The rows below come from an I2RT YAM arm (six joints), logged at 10 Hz.
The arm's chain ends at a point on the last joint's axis. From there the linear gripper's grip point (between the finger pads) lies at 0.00 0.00 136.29 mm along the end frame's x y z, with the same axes.
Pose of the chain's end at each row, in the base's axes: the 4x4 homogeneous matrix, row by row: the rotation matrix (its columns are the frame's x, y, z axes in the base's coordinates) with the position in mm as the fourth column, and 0 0 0 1 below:
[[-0.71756 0.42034 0.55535 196.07], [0.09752 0.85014 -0.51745 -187.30], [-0.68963 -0.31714 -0.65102 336.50], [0 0 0 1]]
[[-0.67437 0.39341 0.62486 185.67], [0.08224 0.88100 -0.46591 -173.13], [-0.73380 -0.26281 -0.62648 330.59], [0 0 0 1]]
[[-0.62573 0.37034 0.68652 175.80], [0.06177 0.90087 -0.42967 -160.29], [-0.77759 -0.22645 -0.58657 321.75], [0 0 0 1]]
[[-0.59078 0.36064 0.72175 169.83], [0.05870 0.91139 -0.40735 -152.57], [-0.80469 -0.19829 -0.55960 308.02], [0 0 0 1]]
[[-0.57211 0.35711 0.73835 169.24], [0.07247 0.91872 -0.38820 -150.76], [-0.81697 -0.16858 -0.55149 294.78], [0 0 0 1]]
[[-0.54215 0.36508 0.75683 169.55], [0.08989 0.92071 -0.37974 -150.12], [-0.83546 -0.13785 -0.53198 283.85], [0 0 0 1]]
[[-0.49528 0.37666 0.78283 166.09], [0.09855 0.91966 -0.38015 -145.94], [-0.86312 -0.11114 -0.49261 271.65], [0 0 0 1]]
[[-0.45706 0.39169 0.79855 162.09], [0.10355 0.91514 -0.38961 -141.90], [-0.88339 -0.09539 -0.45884 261.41], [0 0 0 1]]
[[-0.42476 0.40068 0.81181 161.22], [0.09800 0.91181 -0.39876 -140.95], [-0.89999 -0.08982 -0.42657 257.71], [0 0 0 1]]
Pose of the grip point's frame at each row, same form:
[[-0.71756 0.42034 0.55535 271.76], [0.09752 0.85014 -0.51745 -257.82], [-0.68963 -0.31714 -0.65102 247.77], [0 0 0 1]]
[[-0.67437 0.39341 0.62486 270.83], [0.08224 0.88100 -0.46591 -236.63], [-0.73380 -0.26281 -0.62648 245.21], [0 0 0 1]]
[[-0.62573 0.37034 0.68652 269.37], [0.06177 0.90087 -0.42967 -218.85], [-0.77759 -0.22645 -0.58657 241.81], [0 0 0 1]]
[[-0.59078 0.36064 0.72175 268.20], [0.05870 0.91139 -0.40735 -208.09], [-0.80469 -0.19829 -0.55960 231.75], [0 0 0 1]]
[[-0.57211 0.35711 0.73835 269.87], [0.07247 0.91872 -0.38820 -203.67], [-0.81697 -0.16858 -0.55149 219.62], [0 0 0 1]]
[[-0.54215 0.36508 0.75683 272.70], [0.08989 0.92071 -0.37974 -201.87], [-0.83546 -0.13785 -0.53198 211.35], [0 0 0 1]]
[[-0.49528 0.37666 0.78283 272.78], [0.09855 0.91966 -0.38015 -197.75], [-0.86312 -0.11114 -0.49261 204.51], [0 0 0 1]]
[[-0.45706 0.39169 0.79855 270.92], [0.10355 0.91514 -0.38961 -195.00], [-0.88339 -0.09539 -0.45884 198.87], [0 0 0 1]]
[[-0.42476 0.40068 0.81181 271.86], [0.09800 0.91181 -0.39876 -195.30], [-0.89999 -0.08982 -0.42657 199.57], [0 0 0 1]]

